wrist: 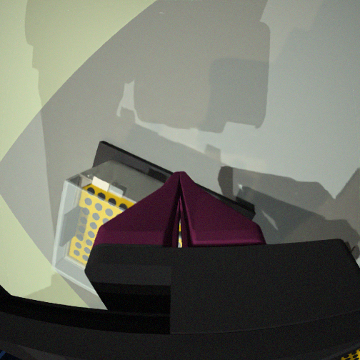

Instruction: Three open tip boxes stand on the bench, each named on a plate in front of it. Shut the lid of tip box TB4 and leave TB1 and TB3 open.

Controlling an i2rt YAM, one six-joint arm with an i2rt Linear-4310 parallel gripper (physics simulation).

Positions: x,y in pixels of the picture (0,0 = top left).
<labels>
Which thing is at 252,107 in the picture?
A grey mat.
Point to a clear lid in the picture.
At 83,207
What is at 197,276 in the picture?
My gripper.
</labels>
